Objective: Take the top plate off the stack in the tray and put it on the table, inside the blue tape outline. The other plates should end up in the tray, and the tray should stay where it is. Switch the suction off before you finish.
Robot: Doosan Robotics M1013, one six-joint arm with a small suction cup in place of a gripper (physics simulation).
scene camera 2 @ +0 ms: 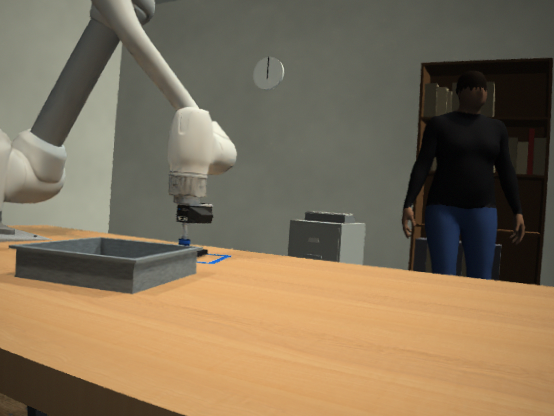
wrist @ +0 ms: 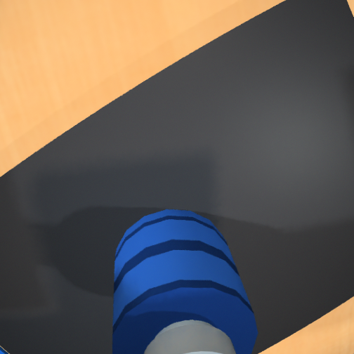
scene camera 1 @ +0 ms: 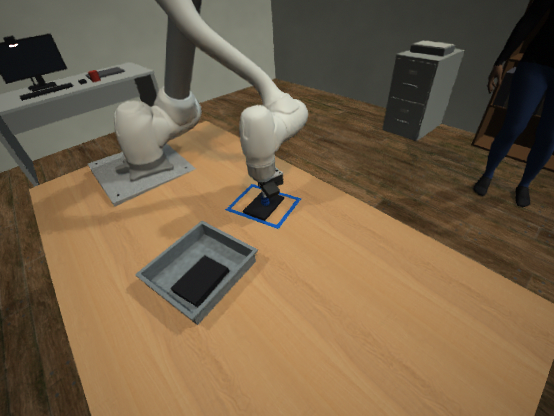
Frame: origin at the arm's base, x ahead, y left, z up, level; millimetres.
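Seen in the pictures: end effector, tool point: (scene camera 1: 265, 205); arm's base, origin of the base link: (scene camera 1: 148, 165).
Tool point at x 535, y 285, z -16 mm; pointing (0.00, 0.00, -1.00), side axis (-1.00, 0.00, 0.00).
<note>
Offsets run from my tool point to a thing's top centre. "*": to the spot under its first point. Level surfaces: height alone.
The suction cup (scene camera 1: 265, 202) (scene camera 2: 184, 242) (wrist: 175, 260) is blue and sits against the top of a thin black plate {dx -1, dy -6, dz +10 mm} (scene camera 1: 256, 209) (scene camera 2: 202, 252) (wrist: 270, 125), which it holds flat at or just above the table. In scene camera 1 the plate lies within the blue tape outline {* dx +113, dy -21, dz -3 mm} (scene camera 1: 278, 226) (scene camera 2: 221, 259). Whether its underside touches the table cannot be told. The grey tray {dx +139, dy -297, dz +45 mm} (scene camera 1: 225, 289) (scene camera 2: 75, 270) stands nearer the camera. Black plates {dx +169, dy -309, dz +18 mm} (scene camera 1: 201, 280) lie flat in it, towards one side; how many is unclear. The tray wall hides them in scene camera 2.
The arm's base plate (scene camera 1: 110, 187) is fixed at the table's far left. Beyond the wooden table {dz -5 mm} (scene camera 1: 350, 300) (scene camera 2: 350, 325) are a desk (scene camera 1: 75, 105) with a monitor, a filing cabinet (scene camera 1: 407, 95) (scene camera 2: 315, 237) and a standing person (scene camera 1: 525, 100) (scene camera 2: 465, 160).
</note>
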